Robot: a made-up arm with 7 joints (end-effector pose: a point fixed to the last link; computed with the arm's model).
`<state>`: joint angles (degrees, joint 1 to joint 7).
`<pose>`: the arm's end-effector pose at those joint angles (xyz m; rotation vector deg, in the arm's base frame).
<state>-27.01 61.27 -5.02 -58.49 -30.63 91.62 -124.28</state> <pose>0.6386 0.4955 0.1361 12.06 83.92 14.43</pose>
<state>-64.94 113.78 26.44 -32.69 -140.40 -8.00 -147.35</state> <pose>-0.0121 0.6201 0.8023 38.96 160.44 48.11</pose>
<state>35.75 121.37 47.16 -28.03 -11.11 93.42 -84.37</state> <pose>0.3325 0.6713 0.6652 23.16 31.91 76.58</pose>
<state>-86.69 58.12 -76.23 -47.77 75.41 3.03 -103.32</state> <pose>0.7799 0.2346 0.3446 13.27 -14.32 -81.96</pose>
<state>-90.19 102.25 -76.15 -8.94 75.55 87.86 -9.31</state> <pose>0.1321 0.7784 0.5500 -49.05 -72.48 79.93</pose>
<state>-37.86 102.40 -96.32 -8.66 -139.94 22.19 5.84</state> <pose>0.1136 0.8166 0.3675 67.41 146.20 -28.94</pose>
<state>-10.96 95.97 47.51 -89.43 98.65 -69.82 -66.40</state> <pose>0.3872 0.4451 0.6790 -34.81 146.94 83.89</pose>
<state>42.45 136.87 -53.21 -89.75 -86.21 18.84 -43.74</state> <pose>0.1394 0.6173 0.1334 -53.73 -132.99 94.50</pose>
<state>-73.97 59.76 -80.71 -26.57 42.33 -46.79 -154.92</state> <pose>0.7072 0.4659 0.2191 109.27 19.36 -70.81</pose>
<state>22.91 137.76 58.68 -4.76 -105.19 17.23 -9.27</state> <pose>0.2252 0.5306 0.8425 86.36 28.95 23.82</pose>
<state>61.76 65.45 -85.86 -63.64 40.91 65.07 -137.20</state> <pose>-0.6589 0.3340 -0.0958 75.11 -123.29 29.95</pose>
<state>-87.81 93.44 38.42 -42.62 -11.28 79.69 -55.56</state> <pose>0.0151 0.6510 0.7603 -33.66 -81.85 22.05</pose>
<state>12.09 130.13 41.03 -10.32 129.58 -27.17 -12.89</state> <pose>0.2135 0.6728 0.7467 10.59 166.97 57.88</pose>
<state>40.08 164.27 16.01 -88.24 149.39 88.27 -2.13</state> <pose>0.6607 0.1915 0.3358 -52.43 12.81 53.64</pose>
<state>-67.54 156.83 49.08 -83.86 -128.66 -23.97 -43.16</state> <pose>-0.4078 -0.1535 0.7676 107.12 41.65 92.84</pose>
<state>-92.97 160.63 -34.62 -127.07 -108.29 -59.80 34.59</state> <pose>-0.0183 0.1044 0.7006 64.01 49.07 -25.00</pose>
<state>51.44 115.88 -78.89 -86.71 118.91 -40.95 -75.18</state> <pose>-0.3257 0.6198 0.1509 -24.28 26.08 3.70</pose>
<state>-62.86 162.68 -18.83 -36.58 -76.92 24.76 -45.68</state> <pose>-0.3755 0.3059 0.9101 84.40 38.16 79.63</pose>
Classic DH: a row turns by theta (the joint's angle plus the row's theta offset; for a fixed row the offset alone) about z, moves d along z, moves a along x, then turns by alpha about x. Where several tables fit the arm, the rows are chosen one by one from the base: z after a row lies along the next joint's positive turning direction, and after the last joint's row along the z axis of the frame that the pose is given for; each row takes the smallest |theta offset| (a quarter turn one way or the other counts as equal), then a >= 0, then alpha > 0; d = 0 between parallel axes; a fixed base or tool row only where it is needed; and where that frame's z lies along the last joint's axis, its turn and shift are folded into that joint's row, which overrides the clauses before.
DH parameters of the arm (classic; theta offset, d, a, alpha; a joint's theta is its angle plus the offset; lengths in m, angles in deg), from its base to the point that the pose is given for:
base (fixed): 0 0.2365 -0.0134 -70
joint 1: 90 -0.0013 0.0046 90
joint 2: 70 0.0367 0.0126 -90
joint 3: -90 -0.4202 0.0435 -90
joint 4: 0 -0.0297 -0.0484 90
joint 5: 0 -0.455 -0.0236 -90
joint 6: 0 0.0232 -0.0074 90
joint 7: 34.36 0.0254 -0.0176 -73.18
tool (fixed): 17.1 0.0145 0 0

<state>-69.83 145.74 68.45 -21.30 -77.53 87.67 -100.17</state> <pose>-0.5715 0.4155 0.7599 -27.80 -35.27 89.94</pose>
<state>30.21 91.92 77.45 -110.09 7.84 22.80 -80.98</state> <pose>0.2650 0.3669 0.6122 73.94 -17.78 -43.89</pose>
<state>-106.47 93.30 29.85 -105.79 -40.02 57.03 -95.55</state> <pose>-0.2754 0.2246 0.7242 56.99 -82.85 46.28</pose>
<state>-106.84 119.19 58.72 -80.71 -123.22 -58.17 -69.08</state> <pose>-0.5735 0.3251 0.5061 84.84 18.43 54.12</pose>
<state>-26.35 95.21 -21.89 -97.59 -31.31 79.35 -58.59</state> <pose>0.5305 0.3183 0.3337 61.01 8.67 -2.65</pose>
